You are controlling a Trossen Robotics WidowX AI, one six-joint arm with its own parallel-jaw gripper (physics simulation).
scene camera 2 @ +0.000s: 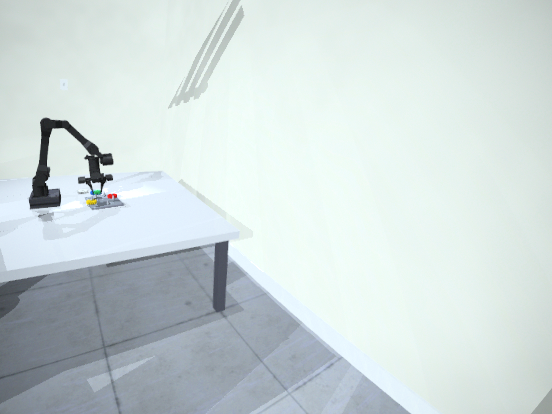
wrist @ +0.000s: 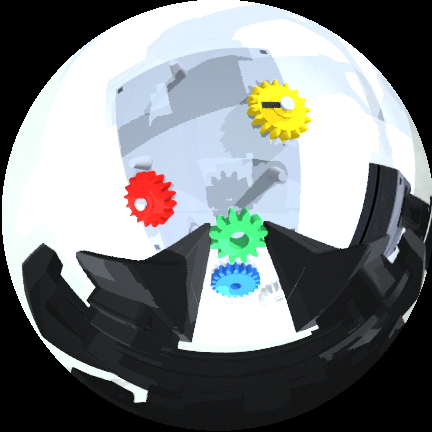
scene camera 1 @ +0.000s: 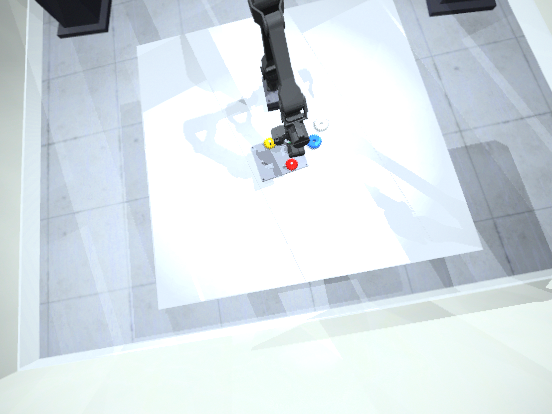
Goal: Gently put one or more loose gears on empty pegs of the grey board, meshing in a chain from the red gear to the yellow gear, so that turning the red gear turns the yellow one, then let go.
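Pixels of known places: gripper, between the fingertips: (scene camera 2: 97,193) (wrist: 236,227) (scene camera 1: 292,144); arm's base, origin of its link: (scene camera 2: 40,195) (scene camera 1: 273,83).
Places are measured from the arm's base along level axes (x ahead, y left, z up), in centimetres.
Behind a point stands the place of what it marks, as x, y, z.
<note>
My gripper (wrist: 236,227) {27.8, 6.6, -2.3} (scene camera 2: 96,192) {27.8, 6.6, -2.3} is shut on a green gear (wrist: 239,235) {27.2, 7.6, -2.6} (scene camera 2: 96,192) {27.5, 4.9, -1.3}, held above the near part of the grey board (wrist: 200,120) {31.6, -1.4, -4.8} (scene camera 1: 270,172) {38.7, -3.6, -4.8} (scene camera 2: 112,204) {36.4, -7.2, -4.8}. A red gear (wrist: 150,199) {35.1, 5.4, -3.1} (scene camera 1: 291,164) {36.5, 5.6, -2.7} (scene camera 2: 112,196) sits on a peg at the board's left in the wrist view. A yellow gear (wrist: 275,120) {25.9, -1.7, -3.3} (scene camera 1: 269,143) {26.1, -3.3, -3.1} (scene camera 2: 91,202) {25.5, -5.1, -3.8} sits on a peg at its right. Bare pegs show behind the red gear, at the far left, and between the yellow and green gears. A blue gear (wrist: 235,281) {26.2, 15.1, -3.9} (scene camera 1: 314,141) {27.0, 16.1, -3.7} lies loose beyond the board. The fingers hide part of the board.
A white gear (wrist: 270,295) {20.0, 18.8, -4.1} (scene camera 1: 321,124) {18.8, 20.1, -3.9} (scene camera 2: 82,191) {18.3, 17.4, -4.1} lies on the table (scene camera 1: 225,240) {66.8, -23.9, -5.6} (scene camera 2: 165,225) {60.7, -38.7, -5.6} near the blue gear. The arm's base (scene camera 2: 45,198) {3.1, -4.3, -0.6} (wrist: 380,205) {8.7, 1.8, -2.2} stands on the table, on the yellow gear's side of the board.
</note>
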